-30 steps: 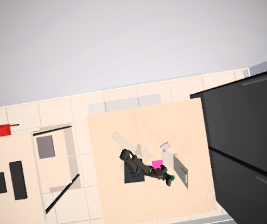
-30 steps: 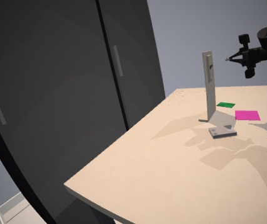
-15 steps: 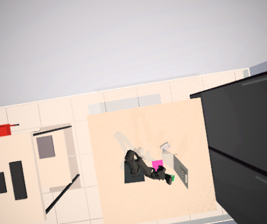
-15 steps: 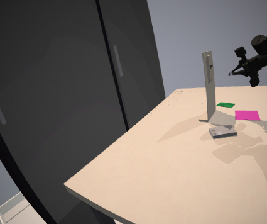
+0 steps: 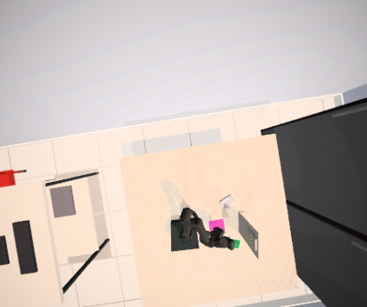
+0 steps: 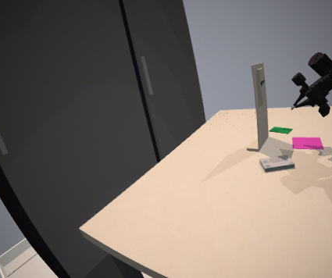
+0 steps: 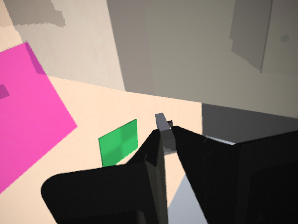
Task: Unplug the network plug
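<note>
The magenta square lies 150 mm below my gripper tip, 50 mm behind it and 20 mm to the left of it. The rest, counted from my gripper tip: upright grey panel 140 mm ahead, 10 mm to the left; then grey network plug right at my gripper tip.
</note>
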